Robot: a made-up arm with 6 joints. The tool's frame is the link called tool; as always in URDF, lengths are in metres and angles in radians.
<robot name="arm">
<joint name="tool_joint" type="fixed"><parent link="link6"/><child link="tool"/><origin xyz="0 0 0" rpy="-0.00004 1.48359 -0.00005"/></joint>
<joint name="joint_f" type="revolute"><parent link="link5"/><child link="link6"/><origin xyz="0.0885 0 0.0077"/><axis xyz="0.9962 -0.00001 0.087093"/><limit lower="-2.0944" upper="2.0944" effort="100" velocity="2.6"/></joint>
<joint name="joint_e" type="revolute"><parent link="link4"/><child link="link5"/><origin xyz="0 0 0"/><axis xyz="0.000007 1 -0.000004"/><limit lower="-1.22" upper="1.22" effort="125" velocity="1.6"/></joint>
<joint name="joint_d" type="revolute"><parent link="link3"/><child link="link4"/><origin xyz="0.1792 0 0.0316"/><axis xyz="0.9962 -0.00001 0.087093"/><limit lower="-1.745" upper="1.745" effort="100" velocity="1"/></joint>
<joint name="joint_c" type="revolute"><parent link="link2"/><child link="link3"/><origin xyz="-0.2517 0 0.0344"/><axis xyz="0.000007 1 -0.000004"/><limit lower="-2.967" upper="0" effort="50" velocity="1.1"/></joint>
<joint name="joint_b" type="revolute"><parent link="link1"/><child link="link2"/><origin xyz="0 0 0"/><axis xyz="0.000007 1 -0.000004"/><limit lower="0" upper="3.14" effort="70" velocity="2.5"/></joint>
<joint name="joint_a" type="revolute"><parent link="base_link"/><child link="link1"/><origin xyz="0 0 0.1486"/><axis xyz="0 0 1"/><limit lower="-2.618" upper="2.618" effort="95" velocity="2.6"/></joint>
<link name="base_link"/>
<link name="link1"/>
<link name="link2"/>
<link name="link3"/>
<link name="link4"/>
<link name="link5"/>
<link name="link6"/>
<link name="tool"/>
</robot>
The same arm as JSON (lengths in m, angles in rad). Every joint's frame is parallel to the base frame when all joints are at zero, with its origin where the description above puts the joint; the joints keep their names.
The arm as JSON. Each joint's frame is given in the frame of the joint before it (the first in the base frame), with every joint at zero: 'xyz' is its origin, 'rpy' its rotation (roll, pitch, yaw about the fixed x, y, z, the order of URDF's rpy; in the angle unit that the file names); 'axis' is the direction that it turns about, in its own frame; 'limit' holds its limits. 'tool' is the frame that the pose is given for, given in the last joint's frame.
{"units": {"length": "m", "angle": "rad"}, "joints": [{"name": "joint_a", "type": "revolute", "origin": {"xyz": [0.0, 0.0, 0.1486], "rpy": [0.0, 0.0, 0.0]}, "axis": "+z", "limit": {"lower": -2.618, "upper": 2.618}}, {"name": "joint_b", "type": "revolute", "origin": {"xyz": [0.0, 0.0, 0.0], "rpy": [0.0, 0.0, 0.0]}, "axis": "+y", "limit": {"lower": 0.0, "upper": 3.14}}, {"name": "joint_c", "type": "revolute", "origin": {"xyz": [-0.2517, 0.0, 0.0344], "rpy": [0.0, 0.0, 0.0]}, "axis": "+y", "limit": {"lower": -2.967, "upper": 0.0}}, {"name": "joint_d", "type": "revolute", "origin": {"xyz": [0.1792, 0.0, 0.0316], "rpy": [0.0, 0.0, 0.0]}, "axis": [0.9962, 0.0, 0.0871], "limit": {"lower": -1.745, "upper": 1.745}}, {"name": "joint_e", "type": "revolute", "origin": {"xyz": [0.0, 0.0, 0.0], "rpy": [0.0, 0.0, 0.0]}, "axis": "+y", "limit": {"lower": -1.22, "upper": 1.22}}, {"name": "joint_f", "type": "revolute", "origin": {"xyz": [0.0885, 0.0, 0.0077], "rpy": [0.0, 0.0, 0.0]}, "axis": [0.9962, 0.0, 0.0871], "limit": {"lower": -2.0944, "upper": 2.0944}}], "tool": {"origin": {"xyz": [0.0, 0.0, 0.0], "rpy": [0.0, 1.4836, -0.0001]}}}
